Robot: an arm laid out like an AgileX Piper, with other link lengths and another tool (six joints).
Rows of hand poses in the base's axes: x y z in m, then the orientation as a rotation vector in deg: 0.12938 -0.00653 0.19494 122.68 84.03 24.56; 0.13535 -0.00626 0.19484 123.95 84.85 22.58; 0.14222 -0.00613 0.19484 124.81 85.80 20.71; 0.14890 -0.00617 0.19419 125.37 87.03 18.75; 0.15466 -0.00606 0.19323 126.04 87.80 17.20; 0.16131 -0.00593 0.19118 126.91 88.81 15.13; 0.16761 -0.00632 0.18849 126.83 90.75 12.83; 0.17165 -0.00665 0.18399 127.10 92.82 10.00; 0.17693 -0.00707 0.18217 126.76 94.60 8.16; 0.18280 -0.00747 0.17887 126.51 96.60 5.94; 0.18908 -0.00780 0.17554 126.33 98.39 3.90; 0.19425 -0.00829 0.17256 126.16 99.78 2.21; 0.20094 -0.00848 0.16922 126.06 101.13 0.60; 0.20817 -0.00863 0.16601 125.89 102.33 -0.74; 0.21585 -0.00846 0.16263 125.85 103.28 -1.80
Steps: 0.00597 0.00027 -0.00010 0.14 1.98 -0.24; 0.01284 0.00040 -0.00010 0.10 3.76 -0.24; 0.01952 0.00036 -0.00075 -0.10 5.57 0.00; 0.02528 0.00047 -0.00171 -0.12 7.02 0.00; 0.03193 0.00060 -0.00376 -0.16 8.95 0.01; 0.03823 0.00021 -0.00645 -0.70 10.96 0.83; 0.04227 -0.00012 -0.01095 -1.13 13.48 1.55; 0.04755 -0.00054 -0.01277 -1.63 15.08 2.44; 0.05342 -0.00094 -0.01607 -2.11 17.04 3.37; 0.05970 -0.00127 -0.01940 -2.49 18.85 4.19; 0.06487 -0.00176 -0.02238 -2.83 20.31 4.81; 0.07156 -0.00195 -0.02572 -3.07 21.74 5.40; 0.07879 -0.00210 -0.02893 -3.29 22.93 5.97; 0.08647 -0.00193 -0.03231 -3.38 23.92 6.39
